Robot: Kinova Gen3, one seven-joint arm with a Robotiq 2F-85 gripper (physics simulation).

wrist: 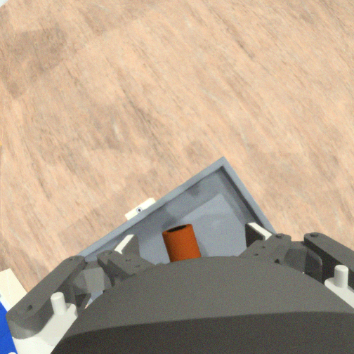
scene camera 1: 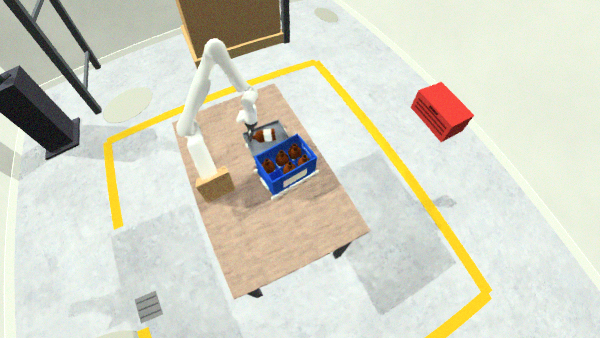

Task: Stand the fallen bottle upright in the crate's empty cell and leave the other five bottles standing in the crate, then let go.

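Frame: origin at the arm's base, x ahead, y left, z up, level; metres.
Where they show: gripper, fingertip midpoint: (scene camera 1: 251,135); arm's base, link origin: (scene camera 1: 210,175).
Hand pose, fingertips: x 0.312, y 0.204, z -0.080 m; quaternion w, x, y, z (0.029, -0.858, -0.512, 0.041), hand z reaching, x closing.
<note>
Things, the pixels of their centre, and the offset from my fingertips. "*": a spot on its surface instead. Level surfaces: height alone.
- fallen brown bottle, body centre: (scene camera 1: 262,136) 0.060 m ahead, 0.029 m right, 0.008 m down
- grey tray, surface spot: (scene camera 1: 258,148) * 0.009 m ahead, 0.078 m right, 0.045 m down
- blue crate, body centre: (scene camera 1: 285,165) 0.090 m ahead, 0.305 m right, 0.038 m up
- wooden table, surface height: 0.050 m down
The fallen brown bottle (scene camera 1: 259,136) with a white label lies on its side in the grey tray (scene camera 1: 258,148) (wrist: 215,220); the end of the bottle's neck (wrist: 182,245) shows in the wrist view. My gripper (scene camera 1: 250,132) (wrist: 191,241) is open and empty, above the tray at the neck end, with a fingertip on either side of the neck in the wrist view. My gripper's housing hides the bottle's body there. The blue crate (scene camera 1: 278,187) (wrist: 6,330) holds five upright brown bottles, three in the back row and two in front. Its empty cell is at the front left.
The crate stands right beside the tray on the wooden table (scene camera 1: 280,240) (wrist: 100,125). Pale strips (scene camera 1: 309,176) lie along the crate's base. A wooden block (scene camera 1: 216,186) stands by the arm's base. A red box (scene camera 1: 442,111) is on the floor, away from the table.
</note>
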